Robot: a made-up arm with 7 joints.
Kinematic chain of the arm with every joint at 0, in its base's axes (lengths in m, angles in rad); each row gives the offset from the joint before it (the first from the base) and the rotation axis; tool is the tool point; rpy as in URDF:
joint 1: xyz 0 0 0 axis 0.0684 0.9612 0.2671
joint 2: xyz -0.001 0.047 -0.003 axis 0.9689 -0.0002 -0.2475
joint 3: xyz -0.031 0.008 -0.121 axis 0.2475 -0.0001 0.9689
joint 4: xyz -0.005 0 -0.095 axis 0.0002 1 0
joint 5: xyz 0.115 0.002 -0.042 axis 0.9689 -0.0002 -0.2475
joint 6: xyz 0.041 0 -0.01 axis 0.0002 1 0
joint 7: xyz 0.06 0 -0.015 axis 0.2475 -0.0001 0.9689
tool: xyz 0 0 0 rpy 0 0.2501 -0.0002
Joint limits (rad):
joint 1: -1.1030..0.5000
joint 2: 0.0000..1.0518
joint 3: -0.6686..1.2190
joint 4: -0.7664..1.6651
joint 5: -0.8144..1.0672
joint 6: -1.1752..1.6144
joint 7: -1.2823..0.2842
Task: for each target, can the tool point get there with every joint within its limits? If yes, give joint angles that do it. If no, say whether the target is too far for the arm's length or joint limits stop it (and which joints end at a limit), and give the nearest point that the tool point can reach.
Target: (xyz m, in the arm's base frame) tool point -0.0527 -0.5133 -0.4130
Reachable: no: too far | nearest point -0.0249 -0.0977 -0.3274 | short by 0.425 m
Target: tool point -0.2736 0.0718 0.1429
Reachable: no: joint limits stop it (at a limit: joint 1, joint 2, joint 3, joint 4) | nearest point -0.0133 0.1821 0.1056 | short by 0.285 m
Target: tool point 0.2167 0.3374 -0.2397
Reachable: yes | joints -0.5096 0.9371 -0.3239 0.8952 -0.0920 0.6762 -0.6067
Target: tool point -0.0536 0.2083 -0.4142
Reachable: yes | joints 0.0088 0.3699 -0.1593 1.3503 0.4199 0.0290 0.0212
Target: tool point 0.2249 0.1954 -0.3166
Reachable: yes | joints -0.4333 0.6198 -0.3823 0.9831 0.1759 -0.6824 -0.7079
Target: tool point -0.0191 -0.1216 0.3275
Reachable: no: joint limits stop it (at a limit: joint 1, joint 2, joint 4) | nearest point 0.1282 -0.0751 0.0614 | short by 0.308 m
